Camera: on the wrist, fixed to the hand. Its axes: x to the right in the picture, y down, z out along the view.
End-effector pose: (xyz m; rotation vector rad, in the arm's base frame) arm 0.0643 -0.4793 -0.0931 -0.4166 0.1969 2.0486
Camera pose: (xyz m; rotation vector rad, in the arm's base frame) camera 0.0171 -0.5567 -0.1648 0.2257 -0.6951 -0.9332
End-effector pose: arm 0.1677 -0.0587 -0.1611 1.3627 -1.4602 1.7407
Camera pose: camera 0.0746 -0.0061 -0.2050 1.5915 0.9559 -0.9284
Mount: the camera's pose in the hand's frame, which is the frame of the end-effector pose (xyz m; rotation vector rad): -0.0153 0.0815 -0.0805 0.1433 0.7669 3.0343
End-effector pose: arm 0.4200 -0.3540 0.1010 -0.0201 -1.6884 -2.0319
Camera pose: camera 0.4880 -0.4321 0.1523 -0.8478 0.0645 0.5487
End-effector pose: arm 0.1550 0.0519 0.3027 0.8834 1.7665 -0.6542
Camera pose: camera 0.1808 0.1574 0.3423 2.4099 -0.7229 1.6410
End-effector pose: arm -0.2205 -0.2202 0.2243 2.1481 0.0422 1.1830
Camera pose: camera -0.3134 -0.2445 0.2885 0.1865 1.6954 -1.2932
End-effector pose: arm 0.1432 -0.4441 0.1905 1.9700 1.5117 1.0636
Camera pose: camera 0.1280 -0.4924 0.2944 -1.0659 1.4656 -0.8623
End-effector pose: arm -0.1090 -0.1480 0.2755 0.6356 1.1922 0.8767
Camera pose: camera -0.2080 -0.1198 0.3281 -1.0875 0.2055 -1.7208
